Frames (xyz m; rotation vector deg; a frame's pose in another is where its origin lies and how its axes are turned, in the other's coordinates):
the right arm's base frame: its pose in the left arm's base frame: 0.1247 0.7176 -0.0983 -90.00 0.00 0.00
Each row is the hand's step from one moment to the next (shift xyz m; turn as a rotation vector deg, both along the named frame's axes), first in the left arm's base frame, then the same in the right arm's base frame.
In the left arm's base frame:
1: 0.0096 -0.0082 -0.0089 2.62 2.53 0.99
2: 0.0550 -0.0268 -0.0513 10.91 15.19 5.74
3: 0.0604 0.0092 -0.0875 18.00 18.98 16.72
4: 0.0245 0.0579 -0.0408 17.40 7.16 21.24
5: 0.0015 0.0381 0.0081 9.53 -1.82 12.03
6: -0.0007 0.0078 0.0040 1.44 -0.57 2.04
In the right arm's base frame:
1: 0.0096 0.0089 -0.0082 2.62 -0.99 2.53
2: 0.0550 0.0513 -0.0268 10.91 -5.74 15.19
3: 0.0604 0.0875 0.0092 18.00 -16.72 18.98
4: 0.0245 0.0408 0.0579 17.40 -21.24 7.16
5: 0.0015 -0.0081 0.0381 9.53 -12.03 -1.82
6: -0.0007 -0.0040 0.0078 1.44 -2.04 -0.57

